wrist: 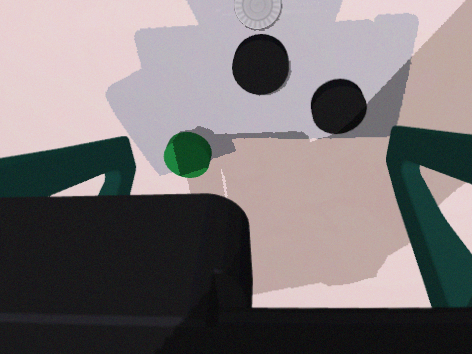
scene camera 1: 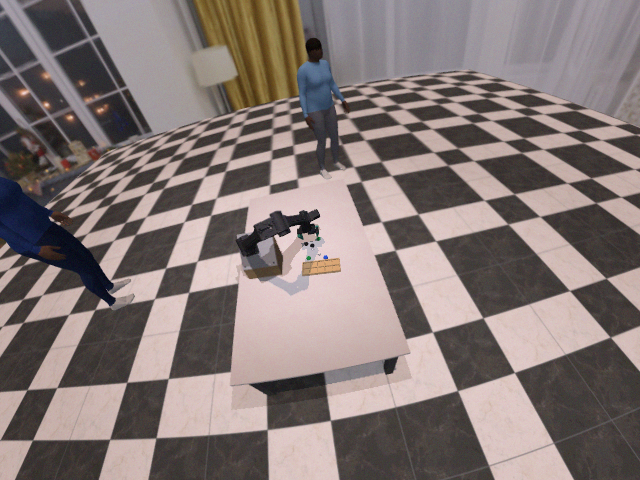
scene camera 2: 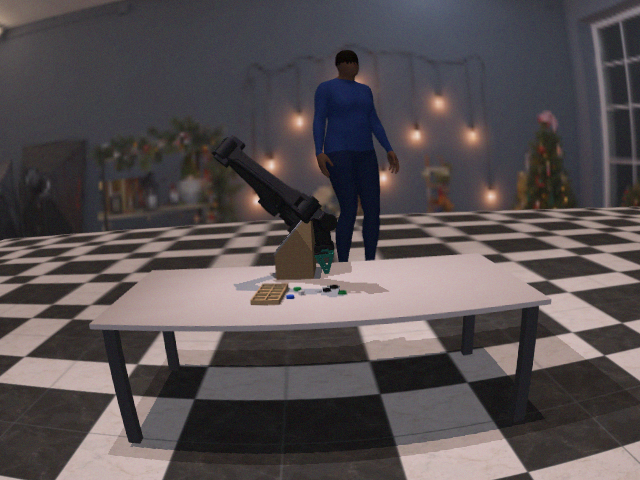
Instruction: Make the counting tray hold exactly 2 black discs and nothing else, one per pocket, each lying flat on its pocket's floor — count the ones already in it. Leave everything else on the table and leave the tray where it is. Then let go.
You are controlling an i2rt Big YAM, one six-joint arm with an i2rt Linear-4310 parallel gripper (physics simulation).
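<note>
The wooden counting tray [scene camera 1: 322, 273] [scene camera 2: 266, 302] lies flat on the table; I make out no disc in its pockets at this size. Two black discs lie apart on the table. One black disc [scene camera 1: 312, 245] [scene camera 2: 326, 289] [wrist: 260, 64] is nearer the tray; the other black disc [scene camera 1: 306, 243] [scene camera 2: 334, 286] [wrist: 339, 106] lies beside it, nearer the right finger in the wrist view. My gripper [scene camera 1: 309, 236] [scene camera 2: 325, 269] [wrist: 256, 147] is open and empty, raised above the table. Its fingertips stand either side of and below the black discs in the wrist view.
A green disc [scene camera 1: 318, 238] [scene camera 2: 342, 292] [wrist: 188, 155] lies near the left finger. A ribbed grey disc [wrist: 258, 7] lies close to the nearer black disc. Another green disc [scene camera 1: 308, 257] [scene camera 2: 297, 288] and a blue disc [scene camera 1: 325, 256] [scene camera 2: 290, 297] lie beside the tray.
</note>
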